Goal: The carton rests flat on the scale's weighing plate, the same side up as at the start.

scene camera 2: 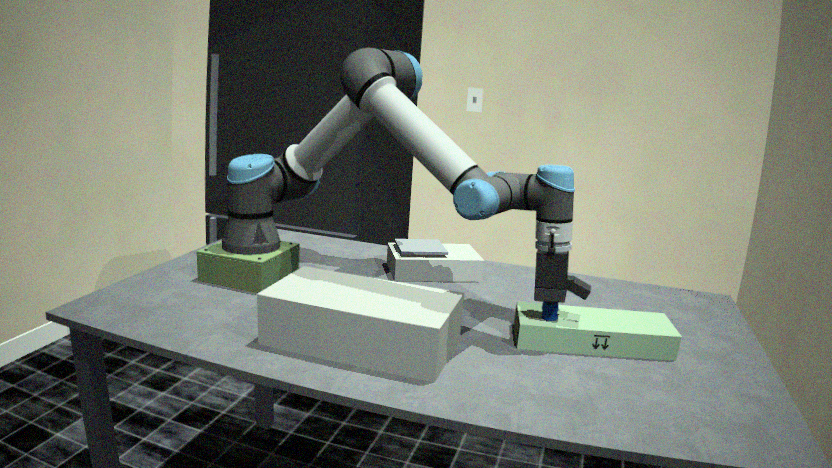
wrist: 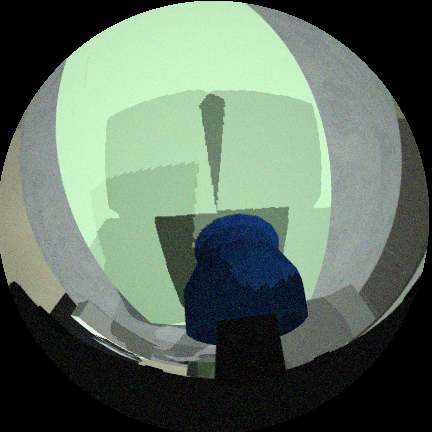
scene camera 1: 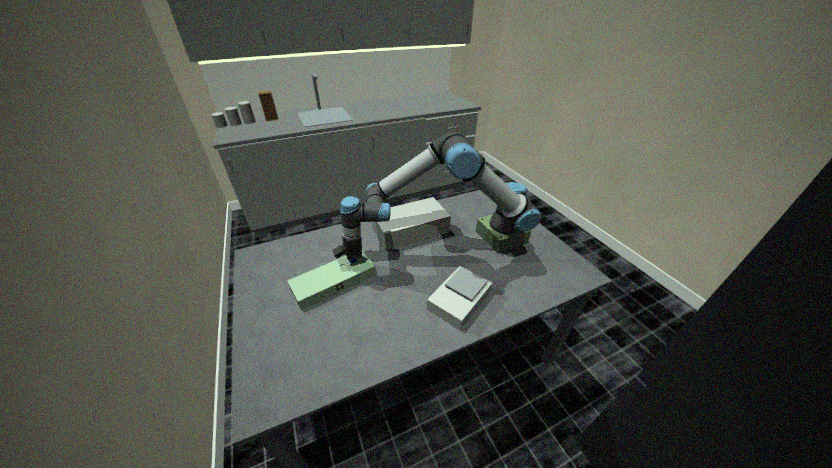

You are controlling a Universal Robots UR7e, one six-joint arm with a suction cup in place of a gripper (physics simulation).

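Pixels of known places: hand, its tool point: [scene camera 2: 549, 317] [wrist: 237, 252] [scene camera 1: 352, 260]; arm's base, origin of its link: [scene camera 2: 250, 246] [wrist: 209, 377] [scene camera 1: 504, 225].
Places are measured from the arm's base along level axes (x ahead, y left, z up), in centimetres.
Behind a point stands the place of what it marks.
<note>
The carton [scene camera 1: 320, 282] {x 91.7, y -11.8, z -2.3 cm} [scene camera 2: 628, 321] {x 92.7, y -14.1, z -2.3 cm} [wrist: 165, 65] is a long, low, pale green box lying flat on the table; a side mark in scene camera 2 shows two arrows pointing down. My gripper [scene camera 1: 353, 260] [scene camera 2: 550, 318] [wrist: 236, 227], a blue suction cup pointing straight down, touches the carton's top near the end towards the robot base and is shut on it. The exact contact line is hidden in the wrist view. The scale [scene camera 1: 445, 302] {x 53.3, y 23.6, z -1.9 cm} [scene camera 2: 468, 253] {x 53.8, y 23.6, z -1.8 cm} is a white block apart from the carton, with a bare grey weighing plate [scene camera 1: 467, 282] {x 40.5, y 20.9, z -0.2 cm} [scene camera 2: 421, 246] {x 41.3, y 19.4, z -0.2 cm} on top.
A large white box [scene camera 1: 414, 215] {x 37.0, y -27.3, z 2.7 cm} [scene camera 2: 349, 325] {x 38.2, y -39.6, z 0.2 cm} stands on the table [scene camera 1: 302, 372] {x 109.0, y 19.6, z -7.9 cm} [scene camera 2: 512, 401] {x 68.8, y -44.5, z -7.9 cm}, between the carton and the green robot base block [scene camera 1: 488, 234] {x 9.5, y -0.8, z -2.7 cm} [scene camera 2: 232, 270] {x -0.2, y -10.4, z -3.3 cm}. A counter [scene camera 1: 401, 113] with a sink stands behind the table in scene camera 1.
</note>
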